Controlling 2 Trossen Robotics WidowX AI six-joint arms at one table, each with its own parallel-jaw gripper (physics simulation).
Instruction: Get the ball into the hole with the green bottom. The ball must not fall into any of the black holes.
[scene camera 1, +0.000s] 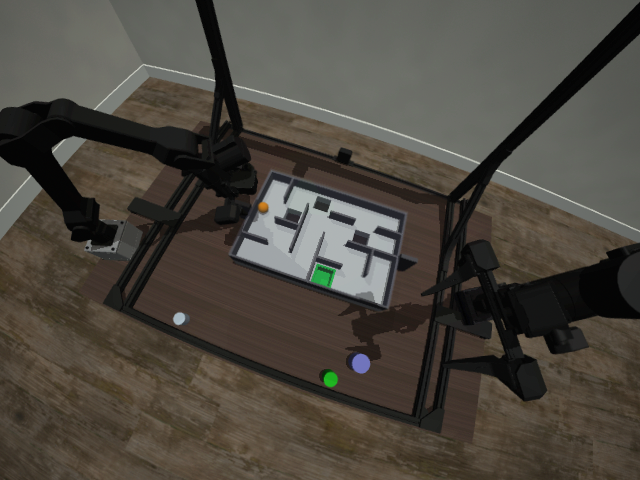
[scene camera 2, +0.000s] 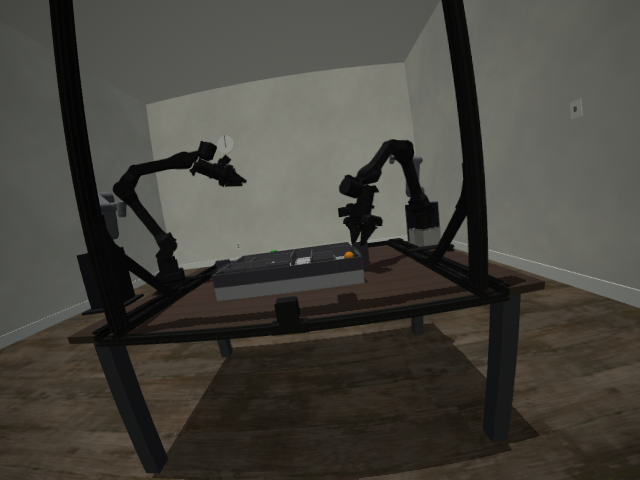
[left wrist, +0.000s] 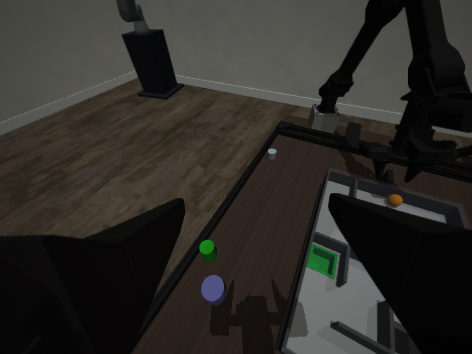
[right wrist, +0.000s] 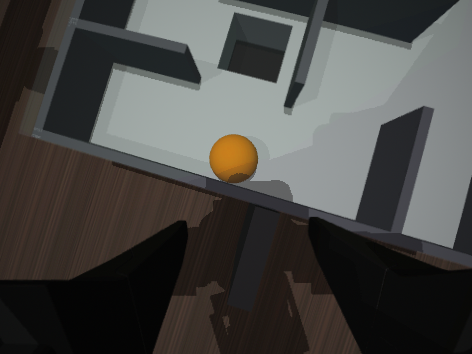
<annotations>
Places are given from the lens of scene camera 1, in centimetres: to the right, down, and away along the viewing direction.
my left gripper (scene camera 1: 431, 329): 15, 12, 30
my right gripper (scene camera 1: 247, 204): -21, -10, 68
grey maze box (scene camera 1: 340, 244): 6, 1, 66
</annotations>
